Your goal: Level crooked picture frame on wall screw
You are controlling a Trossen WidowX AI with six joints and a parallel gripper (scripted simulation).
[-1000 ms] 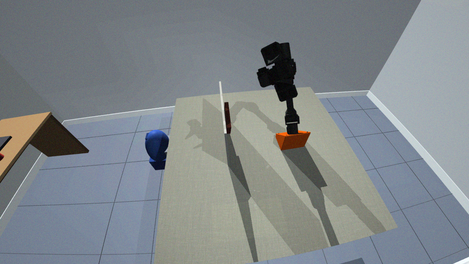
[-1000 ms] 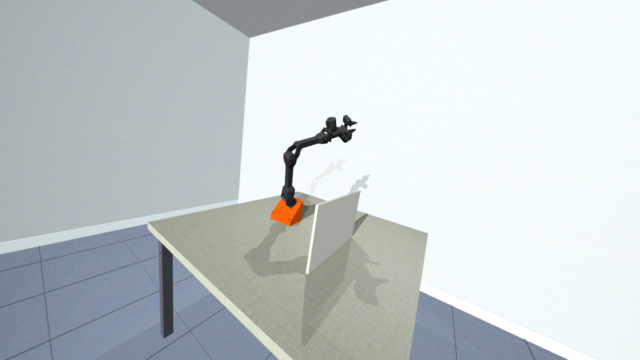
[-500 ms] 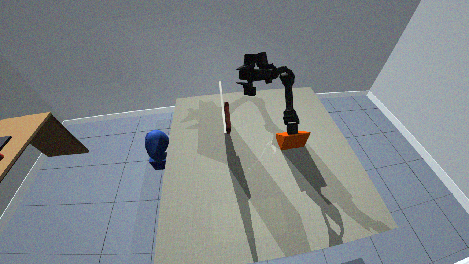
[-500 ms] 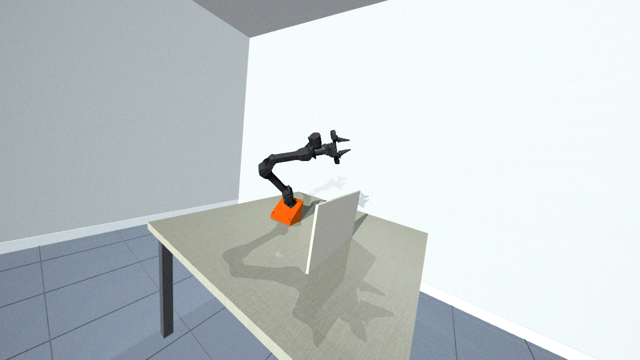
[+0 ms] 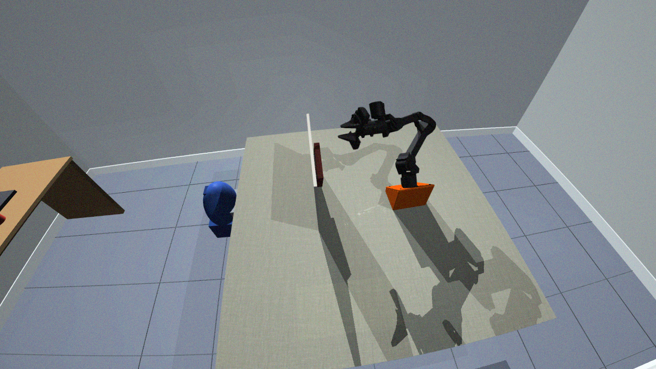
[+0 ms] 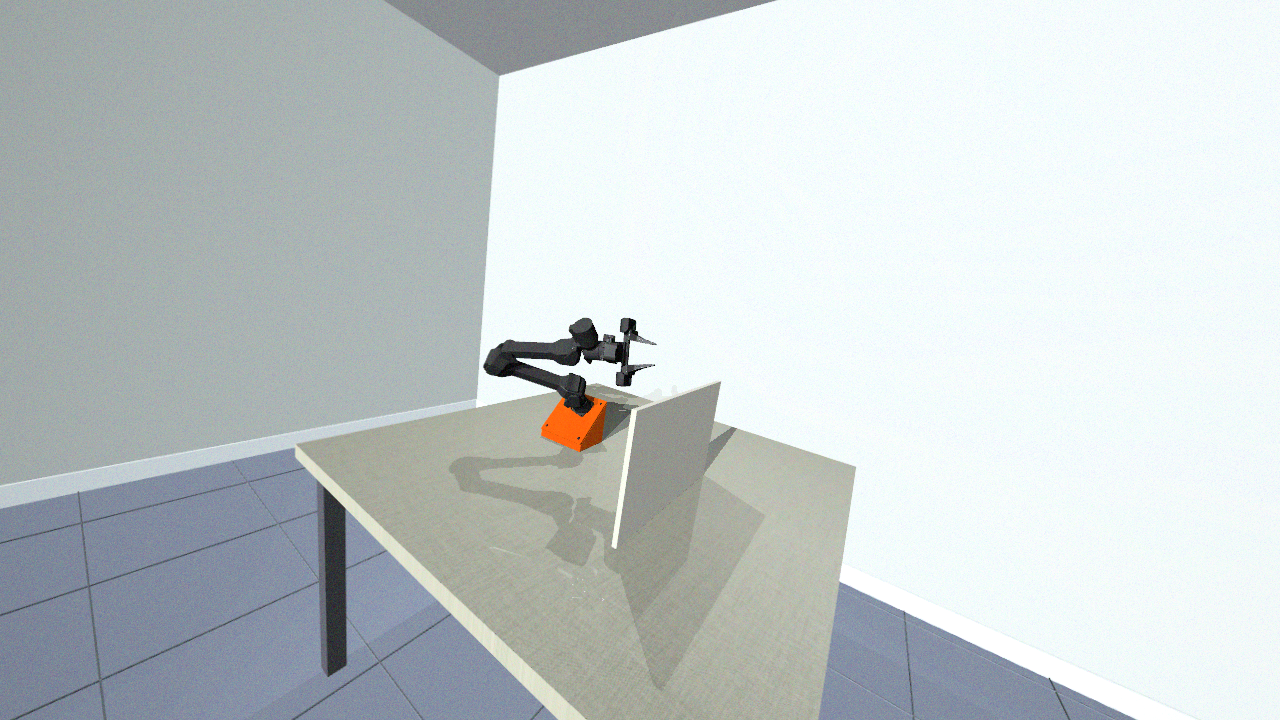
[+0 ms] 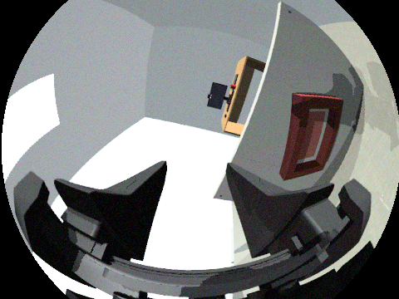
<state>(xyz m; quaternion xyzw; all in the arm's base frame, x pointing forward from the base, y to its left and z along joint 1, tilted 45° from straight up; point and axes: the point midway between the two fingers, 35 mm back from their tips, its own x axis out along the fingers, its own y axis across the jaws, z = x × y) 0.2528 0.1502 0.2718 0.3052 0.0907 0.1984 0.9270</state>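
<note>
Right now my gripper tip is 100 mm short of the dark red picture frame, 30 mm to the left of it and 210 mm above it. Round my gripper tip: white wall panel: 110 mm ahead, 10 mm to the right, 220 mm below.
</note>
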